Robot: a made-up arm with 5 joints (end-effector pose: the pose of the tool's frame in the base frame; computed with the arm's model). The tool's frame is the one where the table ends.
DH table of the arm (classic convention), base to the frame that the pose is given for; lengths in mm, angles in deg. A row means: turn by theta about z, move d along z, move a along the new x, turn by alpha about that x. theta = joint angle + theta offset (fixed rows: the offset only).
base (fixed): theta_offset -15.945; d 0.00; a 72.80; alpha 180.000
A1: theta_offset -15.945; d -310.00; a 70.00; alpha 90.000
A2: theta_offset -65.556; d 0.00; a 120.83; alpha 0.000
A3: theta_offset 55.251; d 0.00; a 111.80; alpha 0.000
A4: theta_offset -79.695; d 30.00; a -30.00; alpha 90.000
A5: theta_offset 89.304; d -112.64; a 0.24; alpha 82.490
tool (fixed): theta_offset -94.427; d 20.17; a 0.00; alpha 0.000
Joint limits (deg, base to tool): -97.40..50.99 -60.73..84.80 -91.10..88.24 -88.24..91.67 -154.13..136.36
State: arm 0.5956 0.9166 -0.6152 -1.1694 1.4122
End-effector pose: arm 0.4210 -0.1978 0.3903 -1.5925 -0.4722 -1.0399
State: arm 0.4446 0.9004 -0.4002 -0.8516 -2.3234
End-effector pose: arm 0.4483 -0.1832 0.3008 2.2370 -0.6573 -0.0014
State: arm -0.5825 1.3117 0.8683 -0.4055 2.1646
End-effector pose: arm 0.1112 0.0629 0.0888 -1.7254 0.4745 2.2482
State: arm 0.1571 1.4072 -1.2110 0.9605 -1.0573
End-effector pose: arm 0.3922 -0.0583 0.1679 0.9415 0.9003 -0.8691
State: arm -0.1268 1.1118 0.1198 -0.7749 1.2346
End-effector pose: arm 0.3958 0.0708 0.1473 -1.1994 0.1630 0.3988
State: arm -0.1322 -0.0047 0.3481 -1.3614 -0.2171
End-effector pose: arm 0.3605 0.0445 0.4902 0.3375 -1.1153 0.1525
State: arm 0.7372 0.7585 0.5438 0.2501 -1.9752
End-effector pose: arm 0.2219 -0.1422 0.1440 1.8673 0.4522 -2.1407
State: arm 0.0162 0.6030 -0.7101 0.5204 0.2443
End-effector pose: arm 0.4478 0.0087 0.3500 -0.2328 0.2739 -0.0298
